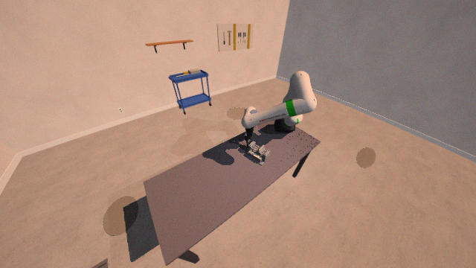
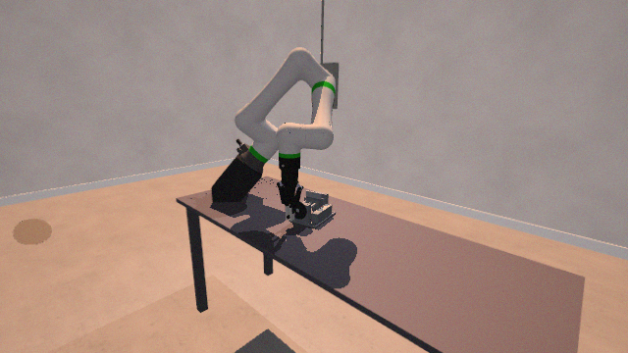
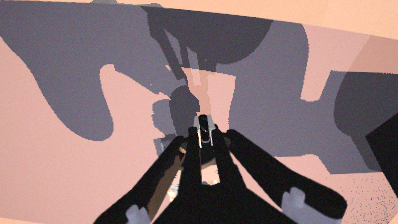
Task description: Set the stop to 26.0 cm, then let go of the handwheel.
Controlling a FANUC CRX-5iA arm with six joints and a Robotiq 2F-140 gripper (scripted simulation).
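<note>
The grey stop fixture lies 170 mm to the left of my hand, 20 mm behind it and 20 mm above it. Also, from my hand: handwheel: 20 mm to the left, 10 mm below.
</note>
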